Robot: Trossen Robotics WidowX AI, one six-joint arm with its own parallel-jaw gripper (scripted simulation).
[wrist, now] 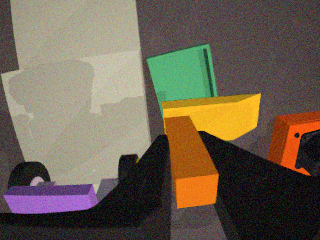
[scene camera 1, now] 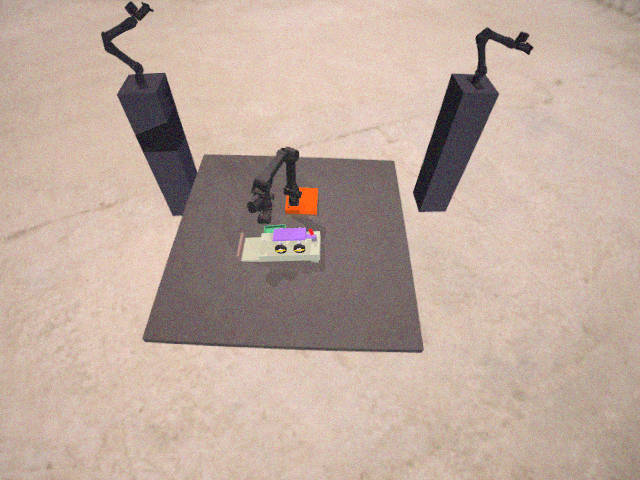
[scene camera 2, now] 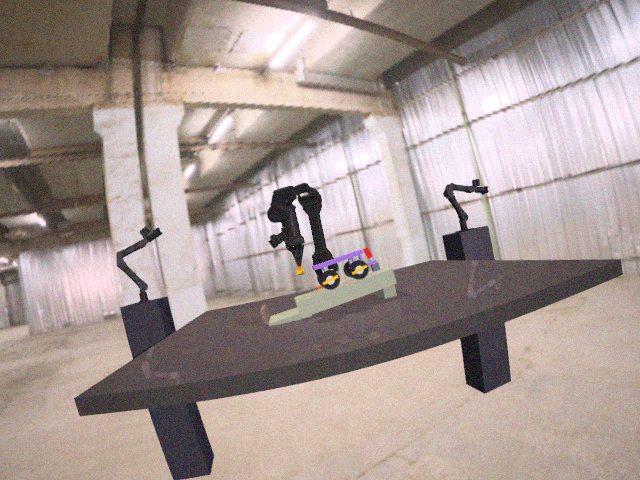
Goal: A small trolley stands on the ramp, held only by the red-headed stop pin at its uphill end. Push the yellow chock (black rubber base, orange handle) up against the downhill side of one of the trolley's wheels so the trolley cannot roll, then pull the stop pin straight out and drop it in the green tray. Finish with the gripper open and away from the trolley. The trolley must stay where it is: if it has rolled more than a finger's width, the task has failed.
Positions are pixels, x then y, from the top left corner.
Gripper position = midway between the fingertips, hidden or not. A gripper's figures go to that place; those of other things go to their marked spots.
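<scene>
A trolley wheel (wrist: 34, 172) is 23 cm from the lens, and the marked spots on the wheel and on a yellow chock (wrist: 194, 175) are 19 cm apart. The gripper (wrist: 181, 141) is 10 cm from the lens, while the chock is 6 cm from the lens.
</scene>
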